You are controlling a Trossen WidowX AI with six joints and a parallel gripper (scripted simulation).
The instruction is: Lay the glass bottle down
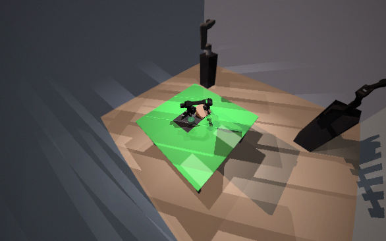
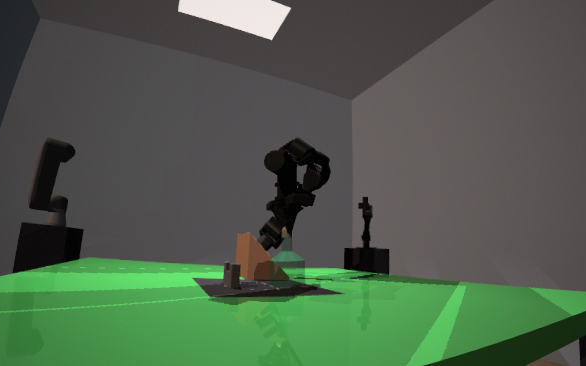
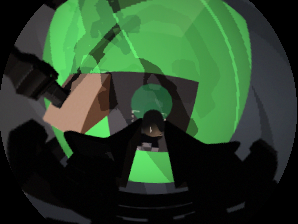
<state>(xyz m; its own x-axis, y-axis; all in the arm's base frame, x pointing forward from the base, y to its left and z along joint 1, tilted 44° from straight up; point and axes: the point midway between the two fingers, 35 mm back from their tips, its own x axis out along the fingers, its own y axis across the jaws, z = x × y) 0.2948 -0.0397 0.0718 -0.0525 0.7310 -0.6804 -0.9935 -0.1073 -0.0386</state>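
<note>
My gripper tip is 50 mm above the green glass bottle. Also, from my gripper tip: dark mat: 150 mm below, 70 mm to the right, 10 mm ahead.
</note>
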